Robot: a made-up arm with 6 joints. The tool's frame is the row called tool.
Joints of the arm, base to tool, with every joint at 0 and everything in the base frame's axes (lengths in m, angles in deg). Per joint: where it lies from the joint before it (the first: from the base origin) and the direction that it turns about. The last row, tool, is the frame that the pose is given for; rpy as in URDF.
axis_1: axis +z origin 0 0 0.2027
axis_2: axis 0 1 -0.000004 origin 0 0 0
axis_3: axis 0 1 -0.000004 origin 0.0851 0 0.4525
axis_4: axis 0 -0.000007 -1 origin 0.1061 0 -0.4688
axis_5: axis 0 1 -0.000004 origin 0 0 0
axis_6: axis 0 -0.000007 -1 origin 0.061 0 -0.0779
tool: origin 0 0 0 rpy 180 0 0
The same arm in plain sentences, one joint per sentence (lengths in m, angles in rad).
The arm has six revolute joints in a row. What follows holds with every joint at zero, and every direction is one of the base frame's. Joint 1 sits 0.2027 m along +z from the base frame's origin and turns about +z. Joint 2 sits at the same point as joint 1 and turns about +y. Joint 3 sits 0.0851 m along +x and 0.4525 m along +z from joint 2 and turns about +y. Joint 4 sits 0.1061 m along +x and 0.4688 m along -z from joint 3 and turns about -z. Joint 5 sits at the same point as joint 4 and turns about +y. Joint 6 sits 0.061 m along +x and 0.0779 m along -z from joint 5 and turns about -z. The tool frame, which is the frame that the pose is given for, sits at the same point as joint 6; its axes are the base frame's turned by roll 3.1416, pitch 0 and yaw 0 rad (as in URDF: about the fixed x, then y, then z).
